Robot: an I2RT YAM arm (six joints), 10 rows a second.
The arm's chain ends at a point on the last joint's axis. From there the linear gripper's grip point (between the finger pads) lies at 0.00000 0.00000 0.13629 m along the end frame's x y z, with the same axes.
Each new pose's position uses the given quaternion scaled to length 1; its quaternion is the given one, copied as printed.
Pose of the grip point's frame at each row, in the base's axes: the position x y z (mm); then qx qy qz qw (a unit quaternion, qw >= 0):
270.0 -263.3 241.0 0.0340 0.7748 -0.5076 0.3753
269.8 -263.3 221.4 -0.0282 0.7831 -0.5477 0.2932
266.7 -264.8 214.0 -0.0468 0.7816 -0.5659 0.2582
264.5 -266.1 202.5 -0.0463 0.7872 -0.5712 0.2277
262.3 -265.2 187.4 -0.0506 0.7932 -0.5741 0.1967
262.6 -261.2 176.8 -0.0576 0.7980 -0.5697 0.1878
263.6 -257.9 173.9 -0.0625 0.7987 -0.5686 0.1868
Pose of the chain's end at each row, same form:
195.4 -152.6 268.7 0.0340 0.7748 -0.5076 0.3753
203.0 -148.6 252.5 -0.0282 0.7831 -0.5477 0.2932
204.5 -147.5 244.8 -0.0468 0.7816 -0.5659 0.2582
208.4 -146.4 235.7 -0.0463 0.7872 -0.5712 0.2277
211.9 -143.8 223.3 -0.0506 0.7932 -0.5741 0.1967
212.8 -140.2 215.0 -0.0576 0.7980 -0.5697 0.1878
213.2 -137.3 212.6 -0.0625 0.7987 -0.5686 0.1868

